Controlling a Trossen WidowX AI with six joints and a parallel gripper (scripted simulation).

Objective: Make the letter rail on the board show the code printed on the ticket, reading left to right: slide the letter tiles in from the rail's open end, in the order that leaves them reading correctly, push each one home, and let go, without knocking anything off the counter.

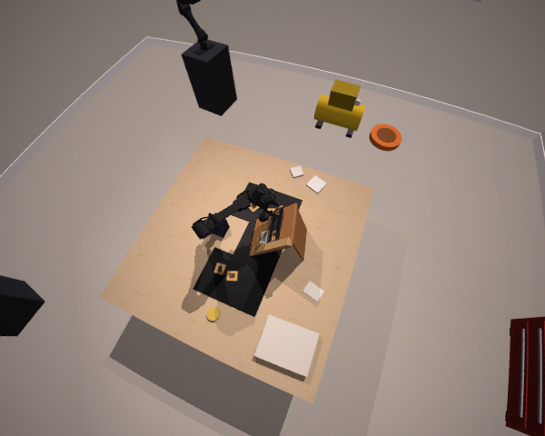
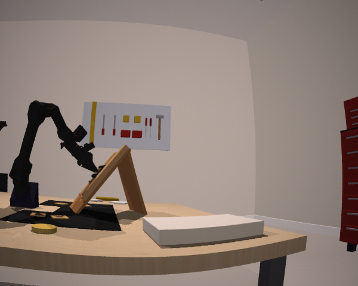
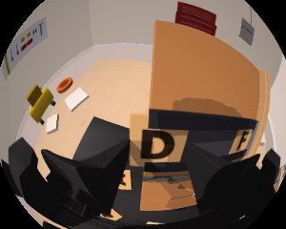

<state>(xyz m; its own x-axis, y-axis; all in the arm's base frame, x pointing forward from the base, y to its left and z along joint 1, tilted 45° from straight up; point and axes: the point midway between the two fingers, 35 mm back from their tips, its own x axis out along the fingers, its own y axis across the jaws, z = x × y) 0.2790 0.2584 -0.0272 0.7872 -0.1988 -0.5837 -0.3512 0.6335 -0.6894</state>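
Now: gripper tip 150 mm to the left of the white ticket, 80 mm above it and 10 mm past it. The rest, counted from my gripper tip: black mat: 190 mm to the right, 180 mm below, 120 mm behind; white slab: 570 mm to the right, 370 mm ahead, 160 mm below.
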